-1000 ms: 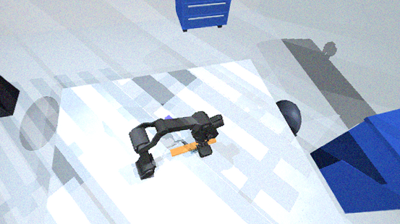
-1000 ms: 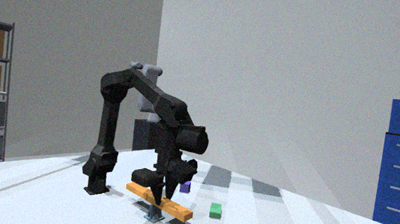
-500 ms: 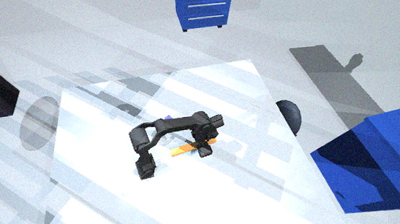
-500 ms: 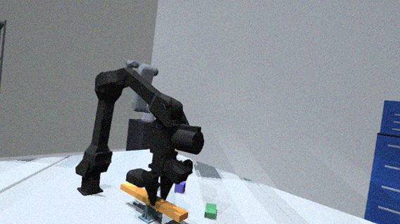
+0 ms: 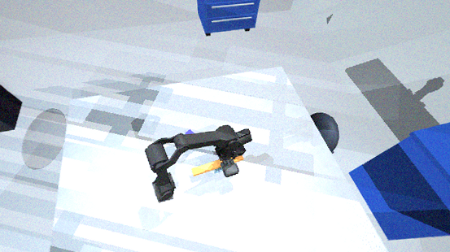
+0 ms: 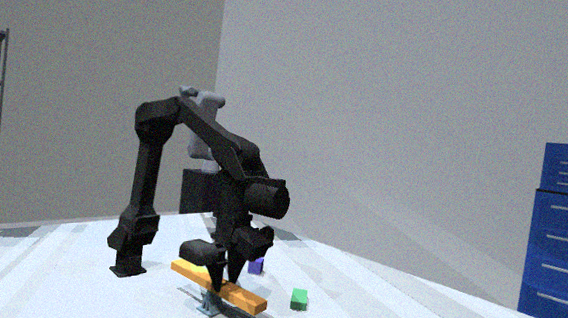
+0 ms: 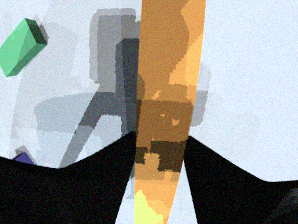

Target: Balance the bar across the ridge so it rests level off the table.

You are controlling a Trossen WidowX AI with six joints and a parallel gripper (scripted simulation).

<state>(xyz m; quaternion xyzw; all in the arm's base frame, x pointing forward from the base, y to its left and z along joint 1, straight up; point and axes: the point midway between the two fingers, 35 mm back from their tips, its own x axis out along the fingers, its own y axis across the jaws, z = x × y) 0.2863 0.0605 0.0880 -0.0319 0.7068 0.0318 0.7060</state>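
Now: the bar 3 cm behind my gripper tip. The rest, counted from my gripper tip: green cube 17 cm to the left, 5 cm below, 5 cm ahead; then purple cube 20 cm to the left, 13 cm behind, 4 cm below.
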